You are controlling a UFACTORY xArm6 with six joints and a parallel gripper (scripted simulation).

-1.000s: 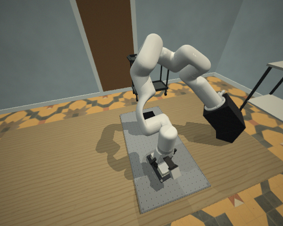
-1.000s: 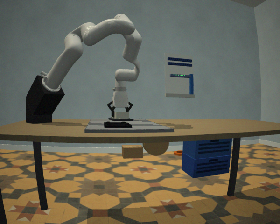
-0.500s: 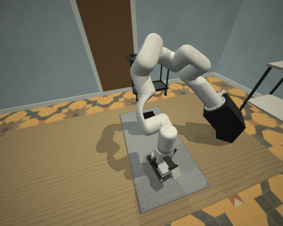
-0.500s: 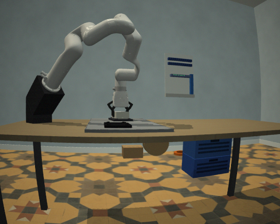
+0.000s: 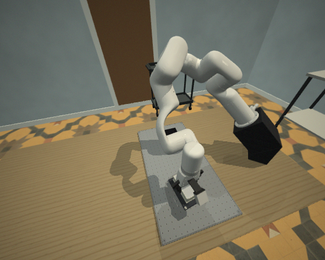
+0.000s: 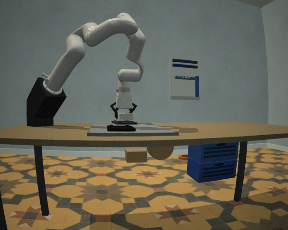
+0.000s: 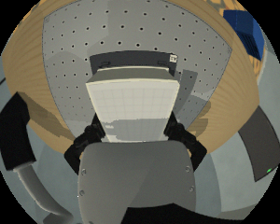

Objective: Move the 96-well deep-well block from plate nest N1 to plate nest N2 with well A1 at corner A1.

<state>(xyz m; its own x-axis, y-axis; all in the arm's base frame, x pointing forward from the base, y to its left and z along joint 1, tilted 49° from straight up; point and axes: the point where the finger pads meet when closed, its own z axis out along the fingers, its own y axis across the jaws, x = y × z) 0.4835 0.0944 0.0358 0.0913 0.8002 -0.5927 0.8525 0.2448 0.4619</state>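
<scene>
Now: hand 4 cm above the black plate nest N1. Also, from my hand: white corner mark (30 cm to the right, 8 cm behind, 3 cm below); white deep-well block (right at my hand); black plate nest N2 (35 cm to the right, 15 cm behind, 4 cm below).
</scene>
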